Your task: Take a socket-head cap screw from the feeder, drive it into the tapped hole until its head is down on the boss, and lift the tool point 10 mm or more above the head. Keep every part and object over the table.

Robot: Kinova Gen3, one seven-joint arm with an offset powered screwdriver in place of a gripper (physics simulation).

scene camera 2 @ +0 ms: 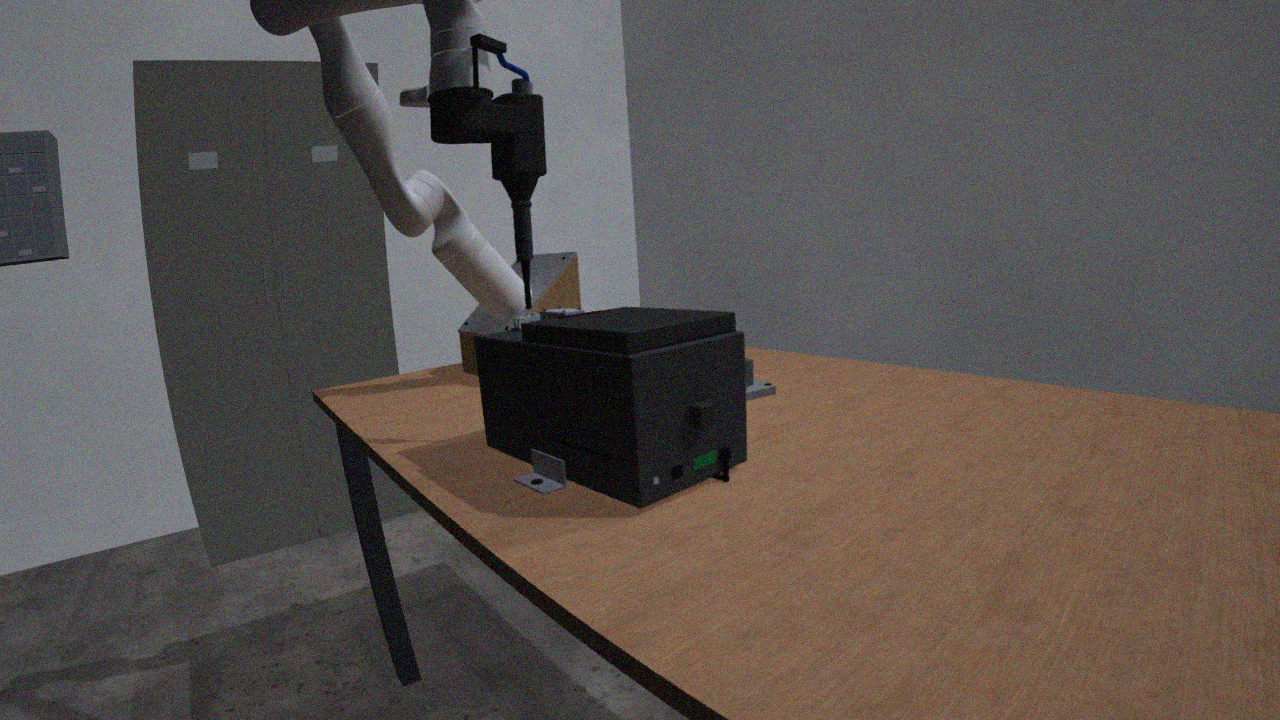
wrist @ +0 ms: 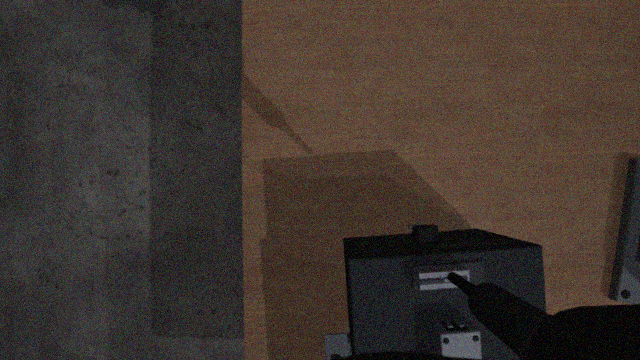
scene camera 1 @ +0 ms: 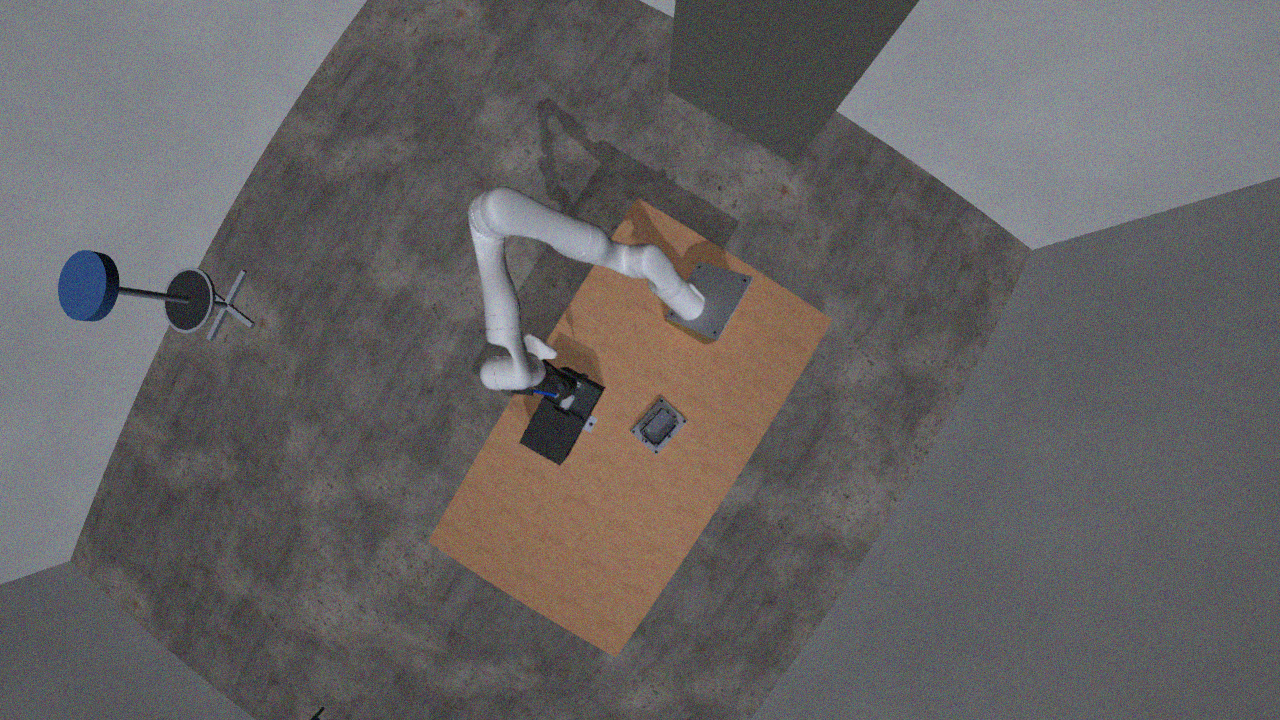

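The black box-shaped feeder (scene camera 1: pixel 554 436) (scene camera 2: pixel 559 394) (wrist: pixel 380 295) stands on the table. Its pale slotted rail (wrist: pixel 431 287) lies in the top face. My screwdriver's thin black bit (scene camera 2: pixel 528 302) (wrist: pixel 452 276) points down over the feeder's rail end. In scene camera 2 its tip appears slightly above the feeder's top fittings. In the wrist view the tip overlaps the upper pale strip. Whether a screw is on the tip is too small and dark to tell. A grey housing (scene camera 1: pixel 639 428) (scene camera 2: pixel 760 389) (wrist: pixel 626 280) with corner holes lies beside the feeder; the tapped hole cannot be made out.
The wooden table (scene camera 1: pixel 581 537) (scene camera 2: pixel 984 501) (wrist: pixel 425 75) has an edge close to the feeder. A small grey bracket (scene camera 2: pixel 546 483) (wrist: pixel 337 344) sits at the feeder's foot. The arm's base stands on a grey mounting plate (scene camera 1: pixel 726 291). A blue-seated stool (scene camera 1: pixel 85 286) is off the table.
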